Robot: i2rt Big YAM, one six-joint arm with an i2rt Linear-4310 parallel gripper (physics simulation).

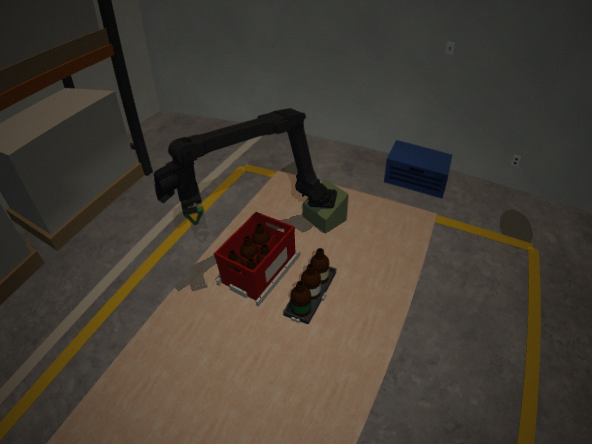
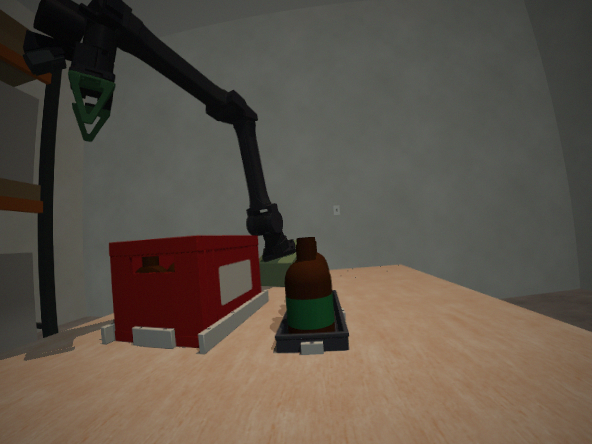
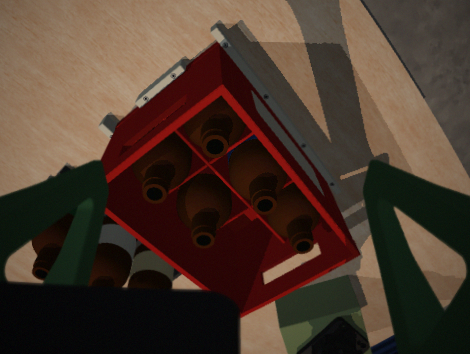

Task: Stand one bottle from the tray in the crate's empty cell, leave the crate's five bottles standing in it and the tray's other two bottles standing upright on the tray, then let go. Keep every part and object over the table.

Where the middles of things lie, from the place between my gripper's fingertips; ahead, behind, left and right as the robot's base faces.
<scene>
Now: the grey stop (image 2: 155, 337) 36 cm below my hand, 12 cm to the left of it and 1 cm ahead of it. The rest, counted from my hand: green-labelled bottle (image 2: 308, 286) 37 cm to the left, 29 cm below, 1 cm ahead; then pale rail (image 2: 208, 338) 36 cm below, 25 cm to the left, 11 cm behind; then cream-labelled bottle (image 3: 148, 270) 40 cm to the left, 29 cm below, 16 cm behind.
</scene>
